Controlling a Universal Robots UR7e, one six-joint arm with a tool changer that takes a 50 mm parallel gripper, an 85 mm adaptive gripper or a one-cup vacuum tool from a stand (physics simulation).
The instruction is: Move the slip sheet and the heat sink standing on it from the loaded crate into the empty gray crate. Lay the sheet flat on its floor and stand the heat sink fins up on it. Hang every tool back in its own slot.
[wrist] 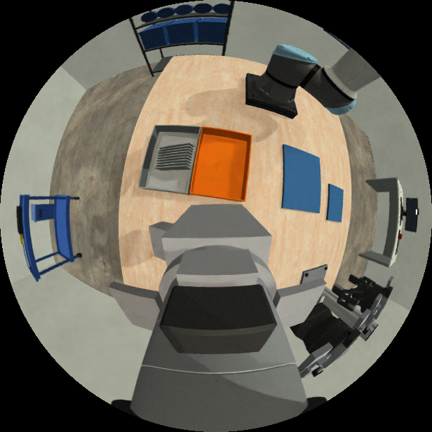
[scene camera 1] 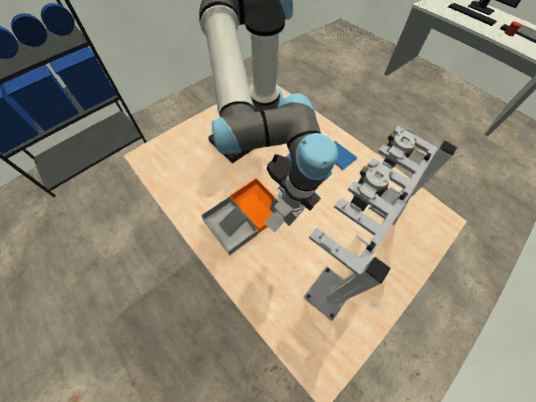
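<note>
The heat sink (scene camera 1: 237, 221) (wrist: 175, 156) stands with its ribbed fins up inside the gray crate (scene camera 1: 216, 236) (wrist: 148, 160). The slip sheet cannot be told apart from the pale crate floor under and around the heat sink. The orange crate (scene camera 1: 256, 201) (wrist: 220, 165) touches the gray one side by side and holds no part. The arm carries a light gray gripper (scene camera 1: 284, 219) (wrist: 216, 222), above the table between the crates and the tool stand (scene camera 1: 356, 287). Its own body hides its fingertips in the wrist view, and their gap is unclear. Nothing can be seen hanging from it.
Two other tools (scene camera 1: 404, 143) (scene camera 1: 375, 181) hang in the stand's far slots; the nearest slot holds no tool. A large blue mat (scene camera 1: 344, 155) (wrist: 301, 179) and a small blue mat (wrist: 335, 203) lie on the table. The arm's base (wrist: 271, 96) stands behind the crates.
</note>
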